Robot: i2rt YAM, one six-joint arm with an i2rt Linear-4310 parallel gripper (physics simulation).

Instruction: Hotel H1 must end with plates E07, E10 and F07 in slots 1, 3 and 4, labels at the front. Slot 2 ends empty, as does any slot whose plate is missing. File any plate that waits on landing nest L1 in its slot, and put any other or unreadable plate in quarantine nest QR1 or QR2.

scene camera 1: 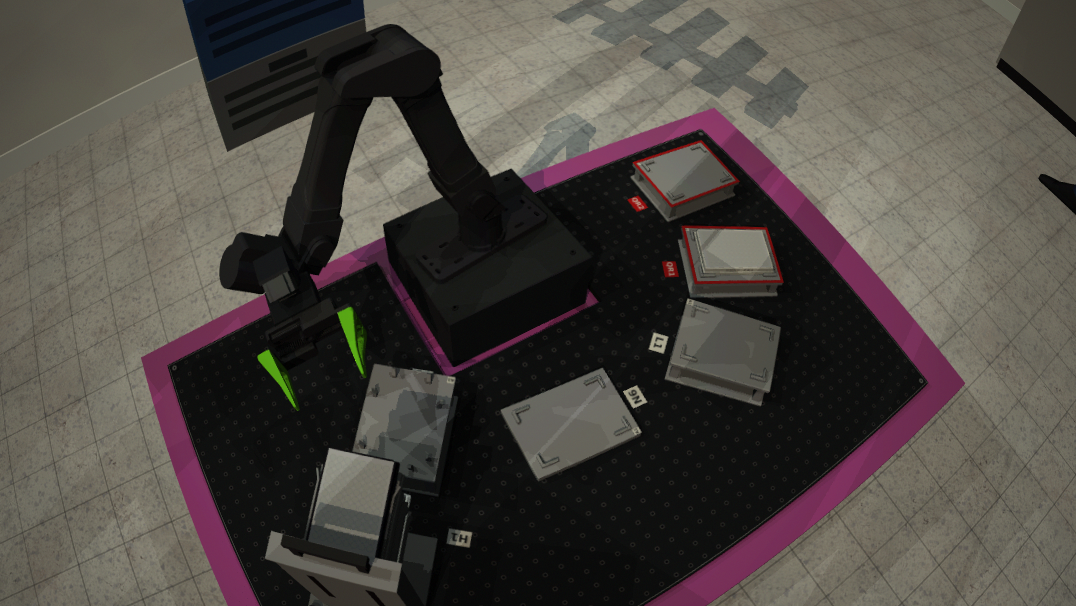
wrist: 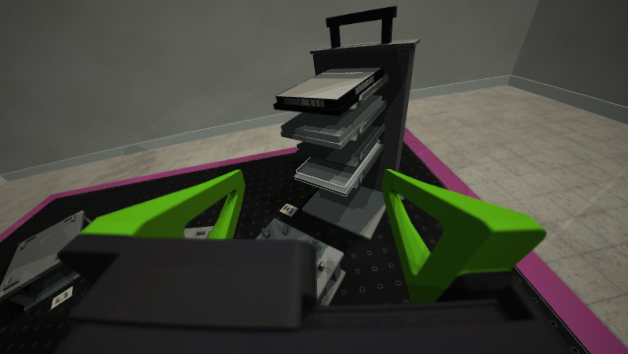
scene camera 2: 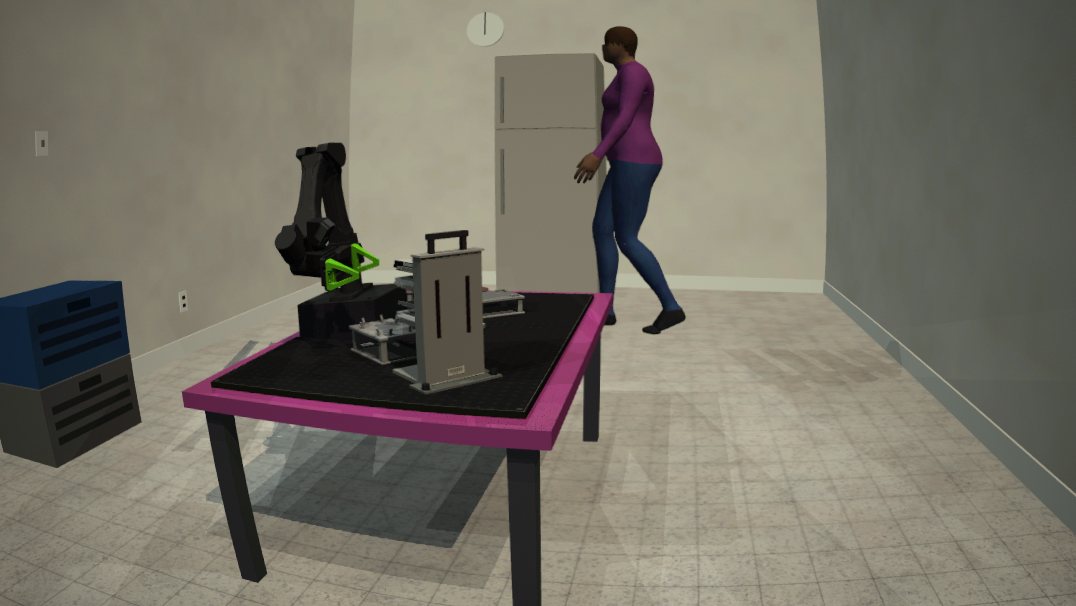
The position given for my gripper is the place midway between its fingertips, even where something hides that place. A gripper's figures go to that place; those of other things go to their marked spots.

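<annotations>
My gripper (scene camera 1: pixel 330 393), 0.90 m from the lens. Nest N6 (scene camera 1: pixel 560 428), 1.07 m from the lens.
</annotations>
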